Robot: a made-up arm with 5 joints.
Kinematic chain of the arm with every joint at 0, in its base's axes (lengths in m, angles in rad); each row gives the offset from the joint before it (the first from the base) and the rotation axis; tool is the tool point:
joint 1: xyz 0 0.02 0.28 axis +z
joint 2: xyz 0 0.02 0 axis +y
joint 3: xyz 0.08 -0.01 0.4 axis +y
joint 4: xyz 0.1 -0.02 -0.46 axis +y
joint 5: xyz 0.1 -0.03 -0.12 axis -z
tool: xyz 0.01 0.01 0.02
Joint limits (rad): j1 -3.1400..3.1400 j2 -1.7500..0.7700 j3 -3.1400..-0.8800 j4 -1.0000..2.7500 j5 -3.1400..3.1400
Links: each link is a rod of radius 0.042 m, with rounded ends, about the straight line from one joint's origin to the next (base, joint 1, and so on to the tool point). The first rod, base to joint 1, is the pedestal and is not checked.
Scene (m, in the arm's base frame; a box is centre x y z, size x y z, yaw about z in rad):
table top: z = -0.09
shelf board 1: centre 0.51 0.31 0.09 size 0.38 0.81 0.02 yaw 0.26
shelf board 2: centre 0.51 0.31 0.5 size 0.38 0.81 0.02 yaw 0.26
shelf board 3: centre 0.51 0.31 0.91 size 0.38 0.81 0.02 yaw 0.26
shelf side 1: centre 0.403 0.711 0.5 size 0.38 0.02 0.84 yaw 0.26
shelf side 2: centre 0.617 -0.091 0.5 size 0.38 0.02 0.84 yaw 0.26
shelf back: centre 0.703 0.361 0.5 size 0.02 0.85 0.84 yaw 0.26
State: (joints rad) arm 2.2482 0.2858 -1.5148 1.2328 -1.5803
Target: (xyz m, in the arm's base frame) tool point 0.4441 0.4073 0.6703
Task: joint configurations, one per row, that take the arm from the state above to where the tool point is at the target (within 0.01 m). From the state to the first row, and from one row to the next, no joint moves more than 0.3 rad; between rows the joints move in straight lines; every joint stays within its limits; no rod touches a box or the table.
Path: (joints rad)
1: 1.9964 0.0357 -1.3717 1.3487 -1.5911
2: 1.7446 -0.2145 -1.2285 1.4646 -1.6020
3: 1.4929 -0.4646 -1.0854 1.5805 -1.6128
4: 1.2411 -0.7147 -0.9422 1.6964 -1.6237
5: 1.0050 -0.4294 -1.1530 1.5392 -1.6217
6: 0.7690 -0.1441 -1.3638 1.3819 -1.6197

